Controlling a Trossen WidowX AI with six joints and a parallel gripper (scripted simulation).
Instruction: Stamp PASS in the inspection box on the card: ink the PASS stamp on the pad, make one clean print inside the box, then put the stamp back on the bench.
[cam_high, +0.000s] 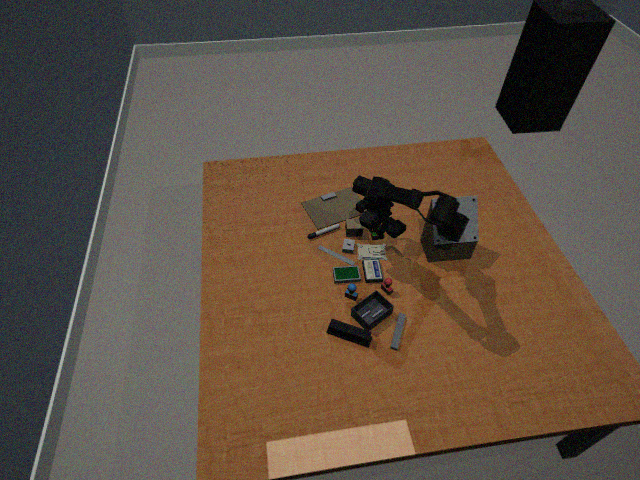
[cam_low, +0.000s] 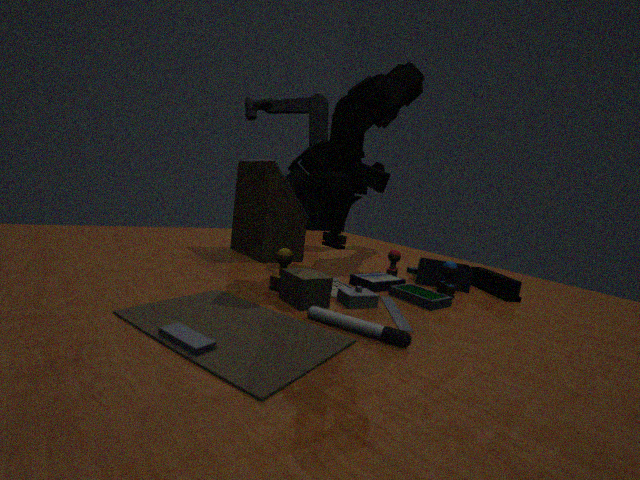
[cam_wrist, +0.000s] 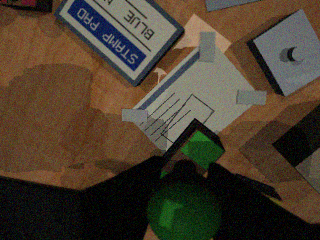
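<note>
The card lies 10 mm ahead of my gripper tip and 100 mm below it. Also, from my gripper tip: green ink pad 120 mm ahead, 100 mm to the left, 90 mm below; yellow stamp 10 mm behind, 90 mm to the right, 70 mm below; green stamp right at my gripper tip.
</note>
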